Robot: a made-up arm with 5 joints.
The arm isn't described. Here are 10 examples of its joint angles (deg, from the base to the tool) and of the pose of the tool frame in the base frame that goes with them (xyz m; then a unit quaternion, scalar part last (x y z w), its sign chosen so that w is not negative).
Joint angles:
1: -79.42 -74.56 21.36 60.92 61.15
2: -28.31 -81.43 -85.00 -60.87 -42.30
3: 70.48 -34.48 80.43 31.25 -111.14
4: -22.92 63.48 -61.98 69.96 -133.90
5: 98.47 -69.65 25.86 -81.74 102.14
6: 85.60 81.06 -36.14 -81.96 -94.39
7: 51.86 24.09 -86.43 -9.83 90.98
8: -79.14 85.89 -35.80 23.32 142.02
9: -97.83 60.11 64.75 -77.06 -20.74
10: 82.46 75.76 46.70 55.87 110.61
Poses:
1: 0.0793 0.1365 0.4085 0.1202 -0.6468 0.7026 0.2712
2: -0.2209 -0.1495 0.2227 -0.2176 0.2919 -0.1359 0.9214
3: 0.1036 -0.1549 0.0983 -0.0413 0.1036 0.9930 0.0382
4: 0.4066 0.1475 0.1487 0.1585 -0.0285 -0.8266 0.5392
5: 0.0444 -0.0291 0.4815 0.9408 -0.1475 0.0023 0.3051
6: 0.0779 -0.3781 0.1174 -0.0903 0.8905 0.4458 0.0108
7: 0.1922 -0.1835 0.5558 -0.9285 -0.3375 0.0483 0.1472
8: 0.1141 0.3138 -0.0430 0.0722 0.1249 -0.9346 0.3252
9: 0.0374 0.1194 0.0107 0.3139 -0.1763 0.5634 0.7436
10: 0.0467 0.0160 0.0371 0.6939 -0.0624 0.1575 0.6998
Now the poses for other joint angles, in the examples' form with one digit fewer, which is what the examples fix.
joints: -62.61 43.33 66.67 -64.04 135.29
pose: 0.124 0.134 0.024 0.215 0.307 -0.919 0.122
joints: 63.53 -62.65 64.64 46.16 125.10
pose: 0.142 -0.187 0.218 -0.357 0.018 0.458 0.814
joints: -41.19 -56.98 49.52 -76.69 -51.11
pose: 0.176 0.106 0.412 0.737 -0.674 -0.006 0.051
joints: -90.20 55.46 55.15 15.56 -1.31
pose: 0.054 0.048 -0.006 -0.228 0.211 0.649 0.695
